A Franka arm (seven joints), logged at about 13 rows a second.
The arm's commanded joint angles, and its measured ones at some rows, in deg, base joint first. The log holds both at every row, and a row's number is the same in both.
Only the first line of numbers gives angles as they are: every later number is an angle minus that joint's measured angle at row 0.
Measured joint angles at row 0:
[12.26, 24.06, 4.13, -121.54, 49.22, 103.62, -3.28]
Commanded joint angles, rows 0 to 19:
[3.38, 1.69, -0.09, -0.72, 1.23, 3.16, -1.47]
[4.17, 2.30, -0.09, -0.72, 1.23, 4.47, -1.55]
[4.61, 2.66, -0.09, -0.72, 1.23, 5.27, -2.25]
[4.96, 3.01, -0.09, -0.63, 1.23, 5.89, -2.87]
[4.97, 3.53, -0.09, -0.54, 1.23, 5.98, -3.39]
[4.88, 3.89, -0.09, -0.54, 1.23, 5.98, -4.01]
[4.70, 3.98, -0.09, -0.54, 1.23, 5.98, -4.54]
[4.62, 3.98, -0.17, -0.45, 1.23, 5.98, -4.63]
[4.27, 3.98, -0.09, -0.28, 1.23, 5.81, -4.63]
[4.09, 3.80, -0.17, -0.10, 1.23, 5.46, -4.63]
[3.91, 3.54, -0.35, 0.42, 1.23, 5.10, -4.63]
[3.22, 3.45, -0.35, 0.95, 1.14, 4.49, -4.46]
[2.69, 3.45, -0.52, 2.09, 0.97, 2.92, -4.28]
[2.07, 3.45, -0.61, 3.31, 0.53, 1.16, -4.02]
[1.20, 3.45, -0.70, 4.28, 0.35, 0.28, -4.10]
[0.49, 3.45, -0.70, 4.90, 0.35, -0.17, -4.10]
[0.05, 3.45, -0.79, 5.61, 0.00, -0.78, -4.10]
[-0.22, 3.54, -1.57, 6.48, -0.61, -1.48, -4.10]
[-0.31, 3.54, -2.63, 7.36, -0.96, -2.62, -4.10]
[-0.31, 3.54, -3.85, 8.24, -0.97, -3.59, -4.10]
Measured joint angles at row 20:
[0.76, 2.37, -2.48, 5.37, -0.27, -0.86, -3.13]
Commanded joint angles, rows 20 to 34:
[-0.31, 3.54, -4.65, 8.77, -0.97, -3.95, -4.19]
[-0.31, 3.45, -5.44, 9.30, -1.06, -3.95, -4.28]
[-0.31, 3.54, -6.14, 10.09, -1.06, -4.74, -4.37]
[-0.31, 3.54, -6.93, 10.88, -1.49, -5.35, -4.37]
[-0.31, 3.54, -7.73, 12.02, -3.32, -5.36, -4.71]
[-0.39, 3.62, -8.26, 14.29, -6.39, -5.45, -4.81]
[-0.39, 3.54, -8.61, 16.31, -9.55, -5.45, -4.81]
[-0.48, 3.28, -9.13, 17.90, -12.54, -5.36, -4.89]
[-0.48, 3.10, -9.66, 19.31, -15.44, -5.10, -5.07]
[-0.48, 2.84, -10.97, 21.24, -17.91, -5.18, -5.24]
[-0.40, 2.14, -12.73, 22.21, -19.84, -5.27, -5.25]
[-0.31, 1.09, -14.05, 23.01, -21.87, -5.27, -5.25]
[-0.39, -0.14, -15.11, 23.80, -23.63, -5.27, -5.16]
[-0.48, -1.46, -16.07, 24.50, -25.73, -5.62, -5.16]
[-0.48, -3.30, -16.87, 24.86, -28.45, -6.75, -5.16]
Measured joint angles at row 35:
[-0.29, 0.42, -15.78, 24.20, -24.05, -4.66, -4.98]
